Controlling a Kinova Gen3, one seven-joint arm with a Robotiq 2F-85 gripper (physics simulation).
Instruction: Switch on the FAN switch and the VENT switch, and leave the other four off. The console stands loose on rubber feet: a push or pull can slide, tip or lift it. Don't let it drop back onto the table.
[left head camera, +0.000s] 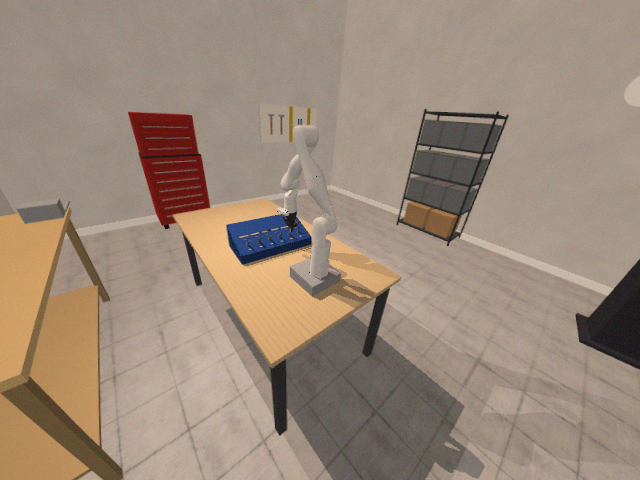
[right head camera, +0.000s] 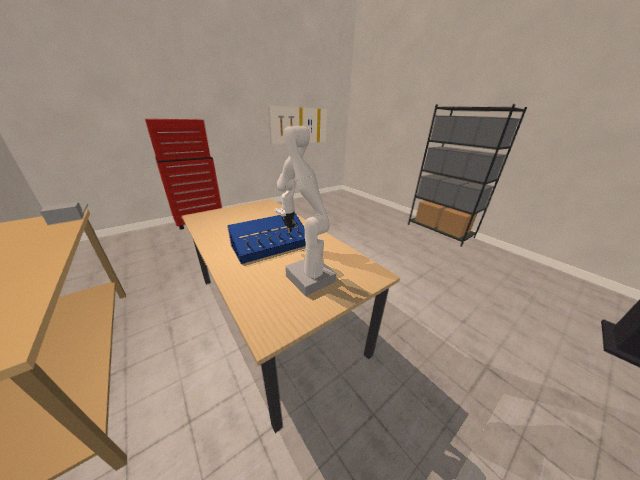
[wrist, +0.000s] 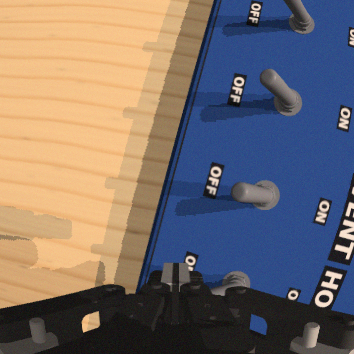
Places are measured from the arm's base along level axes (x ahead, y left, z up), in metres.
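Pixels of known places: gripper, between the fingertips: (left head camera: 291, 231) (right head camera: 289, 232) (wrist: 175, 278); arm's base, origin of its link: (left head camera: 317, 272) (right head camera: 312, 272).
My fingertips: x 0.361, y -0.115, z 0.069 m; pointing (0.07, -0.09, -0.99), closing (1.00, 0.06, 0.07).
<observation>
Ahead of a thing's pixels: the offset from my fingertips to its top centre. "spot": to the spot under its first point. Level surfaces: height alone.
The blue console (left head camera: 253, 227) (right head camera: 255, 227) (wrist: 250, 150) rests on the table. My gripper (left head camera: 291, 230) (right head camera: 289, 230) (wrist: 175, 278) is shut and empty, low over its right half. In the wrist view the VENT switch {dy +0.048, dx +0.049, dz -0.006 m} (wrist: 265, 195) leans to OFF; its label {spot: dy +0.023, dx +0.126, dz -0.022 m} (wrist: 344, 232) is cut at the edge. Two switches farther up, one {spot: dy +0.112, dx +0.072, dz -0.032 m} (wrist: 287, 102) and another {spot: dy +0.181, dx +0.088, dz -0.037 m} (wrist: 301, 22), also lean to the OFF side. The switch labelled "HO..." (wrist: 236, 281) is partly behind my fingers, its lever towards OFF. FAN does not show there; its setting is too small to read in the head views.
The wooden table {dz -0.133 m} (left head camera: 289, 320) (right head camera: 281, 315) carries the console and my grey base (left head camera: 305, 279) (right head camera: 302, 279). A red tool cabinet (left head camera: 178, 173) (right head camera: 191, 178) stands behind. A wooden bench (left head camera: 31, 258) (right head camera: 36, 258) is at the left, and a shelf rack (left head camera: 413, 167) is at the right.
</observation>
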